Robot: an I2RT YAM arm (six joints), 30 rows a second.
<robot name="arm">
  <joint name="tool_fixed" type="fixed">
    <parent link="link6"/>
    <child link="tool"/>
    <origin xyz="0 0 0" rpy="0 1.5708 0"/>
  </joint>
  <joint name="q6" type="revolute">
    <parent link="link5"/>
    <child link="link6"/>
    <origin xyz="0.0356 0 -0.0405" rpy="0 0 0"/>
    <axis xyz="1 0 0"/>
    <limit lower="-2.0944" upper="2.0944"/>
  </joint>
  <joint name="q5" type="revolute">
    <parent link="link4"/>
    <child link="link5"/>
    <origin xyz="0.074 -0.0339 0.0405" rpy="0 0 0"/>
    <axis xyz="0 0 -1"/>
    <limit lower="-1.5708" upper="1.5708"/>
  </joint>
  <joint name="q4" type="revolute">
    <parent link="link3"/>
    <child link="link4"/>
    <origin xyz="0.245 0.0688 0.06" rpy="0 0 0"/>
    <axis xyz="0 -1 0"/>
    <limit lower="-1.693" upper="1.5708"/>
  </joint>
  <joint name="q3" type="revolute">
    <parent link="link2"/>
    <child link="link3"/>
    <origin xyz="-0.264 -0.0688 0" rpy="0 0 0"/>
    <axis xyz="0 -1 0"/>
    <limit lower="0" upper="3.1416"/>
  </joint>
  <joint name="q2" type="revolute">
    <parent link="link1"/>
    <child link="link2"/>
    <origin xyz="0.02 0.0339 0.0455" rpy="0 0 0"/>
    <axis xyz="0 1 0"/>
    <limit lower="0" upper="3.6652"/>
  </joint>
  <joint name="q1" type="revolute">
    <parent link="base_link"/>
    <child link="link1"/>
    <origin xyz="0 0 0.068" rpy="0 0 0"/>
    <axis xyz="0 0 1"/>
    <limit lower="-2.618" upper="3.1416"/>
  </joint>
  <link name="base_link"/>
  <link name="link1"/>
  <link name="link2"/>
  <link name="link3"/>
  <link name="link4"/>
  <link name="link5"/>
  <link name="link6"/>
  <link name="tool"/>
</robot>
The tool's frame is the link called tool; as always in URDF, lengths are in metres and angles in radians.
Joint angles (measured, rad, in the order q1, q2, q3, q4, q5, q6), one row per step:
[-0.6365, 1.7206, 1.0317, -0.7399, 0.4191, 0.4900]
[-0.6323, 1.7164, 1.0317, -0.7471, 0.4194, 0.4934]
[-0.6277, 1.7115, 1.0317, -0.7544, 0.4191, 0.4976]
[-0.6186, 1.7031, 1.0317, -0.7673, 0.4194, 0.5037]
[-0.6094, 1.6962, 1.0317, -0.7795, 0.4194, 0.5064]
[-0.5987, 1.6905, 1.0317, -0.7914, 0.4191, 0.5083]
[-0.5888, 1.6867, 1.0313, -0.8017, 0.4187, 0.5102]
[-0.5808, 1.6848, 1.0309, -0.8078, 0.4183, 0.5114]
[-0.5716, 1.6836, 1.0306, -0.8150, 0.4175, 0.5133]
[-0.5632, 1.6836, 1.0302, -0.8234, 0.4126, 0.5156]
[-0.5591, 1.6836, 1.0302, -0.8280, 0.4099, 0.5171]
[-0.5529, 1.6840, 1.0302, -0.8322, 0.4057, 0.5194]
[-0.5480, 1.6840, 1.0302, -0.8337, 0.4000, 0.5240]
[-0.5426, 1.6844, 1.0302, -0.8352, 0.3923, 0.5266]
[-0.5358, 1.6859, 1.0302, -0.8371, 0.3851, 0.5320]
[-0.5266, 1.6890, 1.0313, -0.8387, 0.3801, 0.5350]
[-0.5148, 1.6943, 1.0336, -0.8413, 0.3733, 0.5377]
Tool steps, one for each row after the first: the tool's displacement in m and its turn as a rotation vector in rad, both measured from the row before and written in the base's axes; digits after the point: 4 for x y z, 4 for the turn. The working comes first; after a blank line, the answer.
Tool pose at each row, in the base's axes (x y z in m, rotation vector in rad; the steps are taken from these numbers as rounded here):
[0.2340, -0.1910, 0.1597, 1.6205, 2.4822, -0.6441]
[0.2341, -0.1895, 0.1607, 1.6195, 2.4845, -0.6439]
[0.2341, -0.1878, 0.1620, 1.6187, 2.4859, -0.6427]
[0.2344, -0.1846, 0.1642, 1.6146, 2.4903, -0.6418]
[0.2347, -0.1815, 0.1659, 1.6067, 2.4988, -0.6411]
[0.2354, -0.1781, 0.1673, 1.5959, 2.5101, -0.6400]
[0.2360, -0.1750, 0.1681, 1.5864, 2.5215, -0.6391]
[0.2367, -0.1726, 0.1685, 1.5781, 2.5300, -0.6381]
[0.2375, -0.1699, 0.1686, 1.5693, 2.5404, -0.6367]
[0.2382, -0.1673, 0.1684, 1.5629, 2.5535, -0.6297]
[0.2385, -0.1660, 0.1683, 1.5604, 2.5599, -0.6258]
[0.2393, -0.1642, 0.1681, 1.5560, 2.5673, -0.6195]
[0.2400, -0.1627, 0.1680, 1.5556, 2.5691, -0.6102]
[0.2409, -0.1612, 0.1678, 1.5524, 2.5740, -0.5982]
[0.2420, -0.1593, 0.1673, 1.5510, 2.5786, -0.5869]
[0.2438, -0.1570, 0.1666, 1.5432, 2.5864, -0.5789]
[0.2462, -0.1542, 0.1656, 1.5322, 2.5986, -0.5684]

[0.0001, 0.0015, 0.0010, 0.0011, 0.0012, 0.0011]
[0.0000, 0.0017, 0.0013, 0.0011, 0.0001, 0.0009]
[0.0003, 0.0032, 0.0022, 0.0016, 0.0014, 0.0035]
[0.0003, 0.0031, 0.0017, 0.0026, 0.0032, 0.0067]
[0.0007, 0.0034, 0.0014, 0.0035, 0.0042, 0.0091]
[0.0006, 0.0031, 0.0008, 0.0039, 0.0048, 0.0082]
[0.0007, 0.0024, 0.0004, 0.0027, 0.0031, 0.0069]
[0.0008, 0.0027, 0.0001, 0.0038, 0.0041, 0.0076]
[0.0007, 0.0026, -0.0002, 0.0085, 0.0039, 0.0068]
[0.0003, 0.0013, -0.0001, 0.0045, 0.0019, 0.0029]
[0.0008, 0.0018, -0.0002, 0.0056, 0.0009, 0.0045]
[0.0007, 0.0015, -0.0001, 0.0050, -0.0034, 0.0012]
[0.0009, 0.0015, -0.0002, 0.0072, -0.0033, 0.0036]
[0.0011, 0.0019, -0.0005, 0.0072, -0.0026, 0.0024]
[0.0018, 0.0023, -0.0007, 0.0057, -0.0006, 0.0068]
[0.0024, 0.0028, -0.0010, 0.0084, 0.0005, 0.0098]

